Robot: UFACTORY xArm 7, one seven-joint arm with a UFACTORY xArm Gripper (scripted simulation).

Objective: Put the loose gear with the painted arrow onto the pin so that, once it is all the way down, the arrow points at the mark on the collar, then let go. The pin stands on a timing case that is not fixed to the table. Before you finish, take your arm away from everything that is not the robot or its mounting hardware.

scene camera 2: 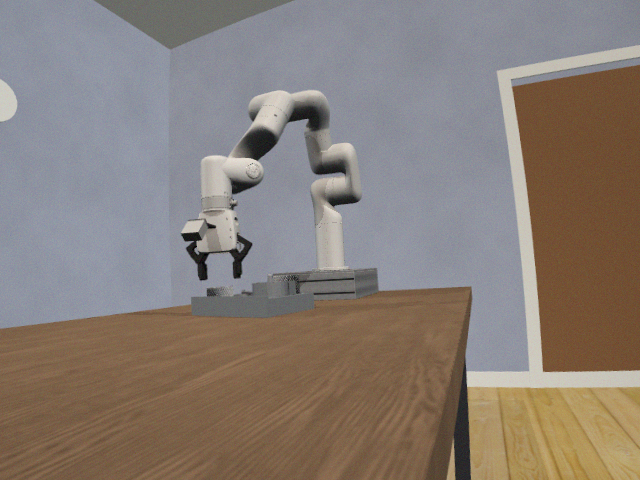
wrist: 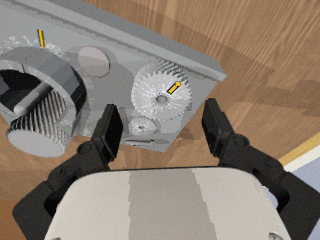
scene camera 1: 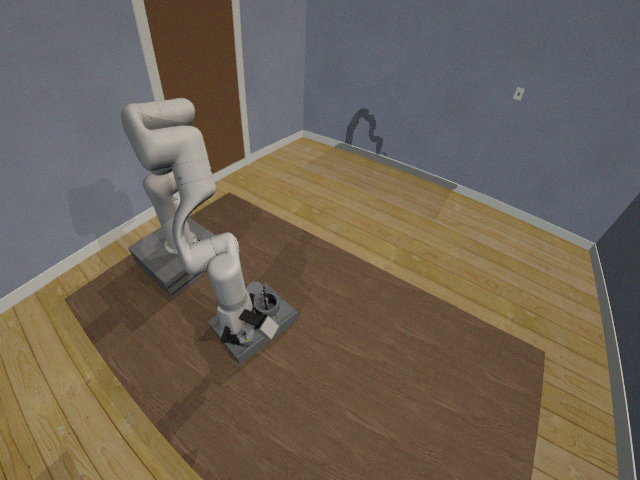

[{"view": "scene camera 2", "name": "my gripper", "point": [220, 279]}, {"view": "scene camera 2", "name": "grey timing case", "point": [264, 302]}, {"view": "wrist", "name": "my gripper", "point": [161, 112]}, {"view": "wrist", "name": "grey timing case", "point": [46, 46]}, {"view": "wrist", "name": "gear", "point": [159, 91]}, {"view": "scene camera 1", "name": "grey timing case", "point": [284, 315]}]
